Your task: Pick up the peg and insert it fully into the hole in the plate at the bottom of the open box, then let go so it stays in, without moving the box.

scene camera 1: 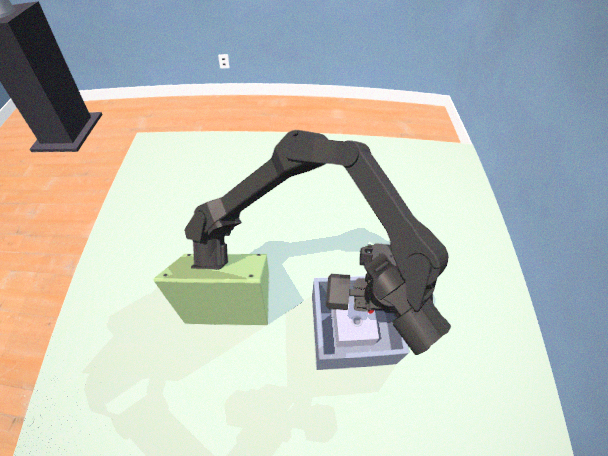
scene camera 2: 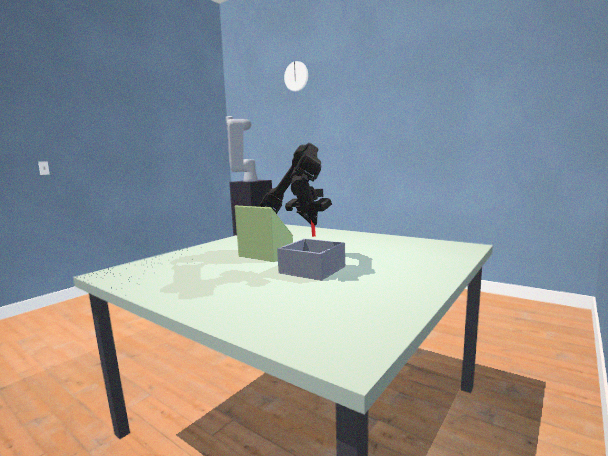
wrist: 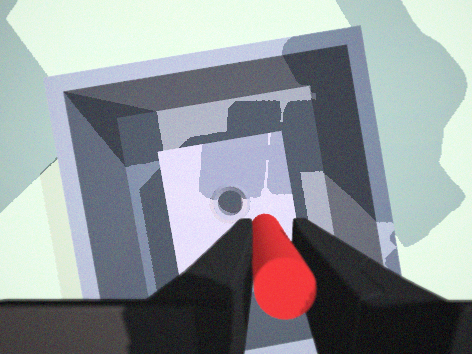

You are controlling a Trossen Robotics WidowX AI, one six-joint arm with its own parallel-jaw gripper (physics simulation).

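Pixels of known places: gripper, fingertip midpoint: (scene camera 2: 314, 224) (wrist: 271, 230); arm's base at its link origin: (scene camera 1: 210, 265) (scene camera 2: 262, 219).
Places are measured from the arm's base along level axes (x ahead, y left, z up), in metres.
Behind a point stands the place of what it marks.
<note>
A red round peg (scene camera 1: 370, 311) {x 0.342, y -0.077, z -0.015 m} (scene camera 2: 313, 229) {x 0.347, y -0.074, z 0.001 m} (wrist: 280, 272) {x 0.339, y -0.066, z 0.054 m} is held between the fingers of my gripper (scene camera 2: 313, 221) {x 0.342, y -0.063, z 0.016 m} (wrist: 271, 230) {x 0.342, y -0.063, z 0.016 m}, which is shut on it. In the second scene view the peg hangs nearly upright, its lower end a little above the box rim. The open grey-blue box (scene camera 1: 362, 361) {x 0.340, y -0.158, z -0.105 m} (scene camera 2: 300, 264) {x 0.346, y -0.158, z -0.114 m} (wrist: 72, 185) {x 0.237, y -0.043, z -0.065 m} stands on the table below. Inside it lies a pale plate (scene camera 1: 350, 336) {x 0.313, y -0.102, z -0.105 m} (wrist: 187, 240) {x 0.296, y -0.089, z -0.105 m} with a round hole (scene camera 1: 357, 321) (wrist: 230, 201). In the wrist view the hole is up and left of the peg, apart from it.
A green block (scene camera 1: 220, 302) {x 0.031, y -0.073, z -0.026 m} (scene camera 2: 255, 232) {x 0.030, y -0.073, z -0.042 m}, the arm's mount, stands on the pale green table (scene camera 1: 465, 390) {x 0.600, y -0.215, z -0.163 m} (scene camera 2: 320, 320) {x 0.619, y -0.411, z -0.163 m} beside the box. The box walls stand around the plate. A dark pedestal (scene camera 1: 50, 80) (scene camera 2: 252, 192) is behind the table.
</note>
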